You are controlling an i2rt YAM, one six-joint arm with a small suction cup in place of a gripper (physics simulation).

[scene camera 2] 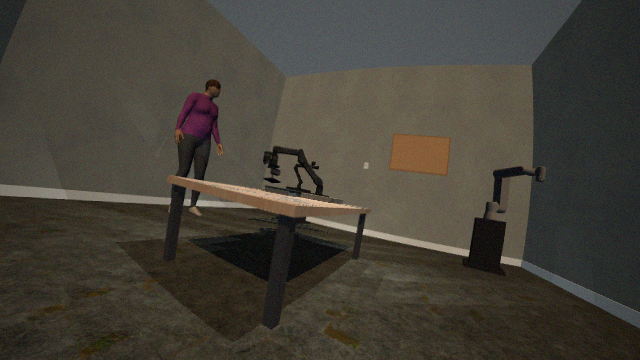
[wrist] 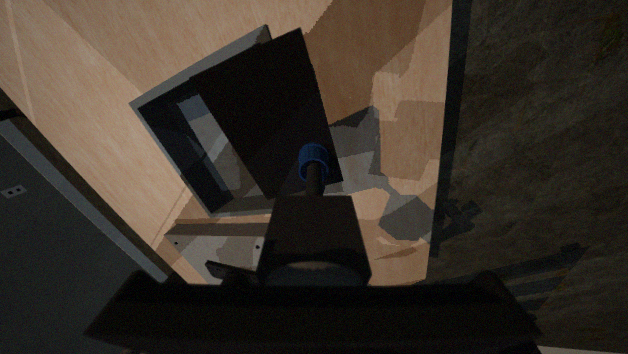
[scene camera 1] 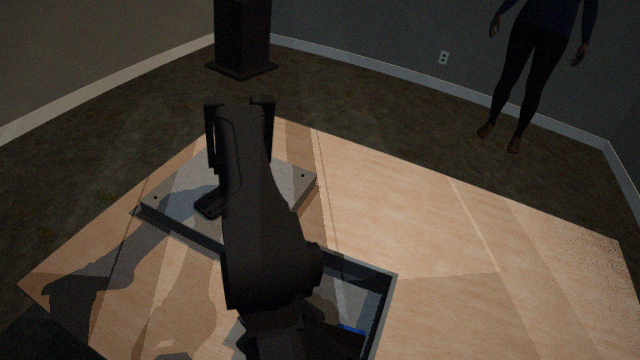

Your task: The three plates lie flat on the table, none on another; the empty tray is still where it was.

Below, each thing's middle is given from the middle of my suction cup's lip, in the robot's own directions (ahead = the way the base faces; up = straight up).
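The grey tray (scene camera 1: 354, 293) is 14 cm to the left of my suction cup, 3 cm behind it and 8 cm below it. As for the dark plate (wrist: 266, 100), I find it 2 cm ahead of my suction cup, 3 cm to the left of it and 1 cm below it.
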